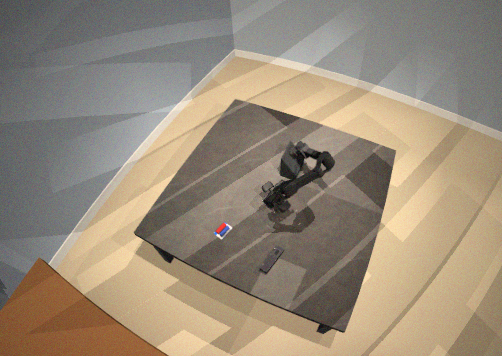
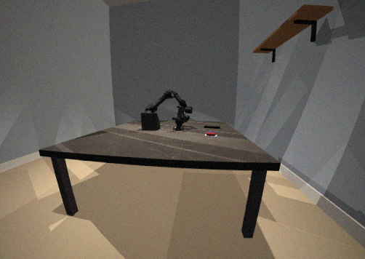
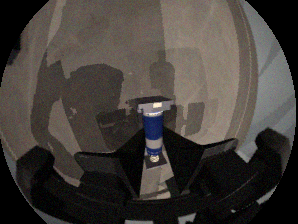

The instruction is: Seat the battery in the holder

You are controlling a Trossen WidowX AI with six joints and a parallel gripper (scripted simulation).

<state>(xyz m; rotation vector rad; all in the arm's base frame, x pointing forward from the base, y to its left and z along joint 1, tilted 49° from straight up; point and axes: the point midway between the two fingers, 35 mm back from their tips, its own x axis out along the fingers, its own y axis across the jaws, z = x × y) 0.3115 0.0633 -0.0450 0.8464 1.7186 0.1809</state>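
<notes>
The battery is 10 mm above my gripper tip. From my gripper tip the other things lie so: dark flat bar 330 mm ahead, 130 mm to the left.
</notes>
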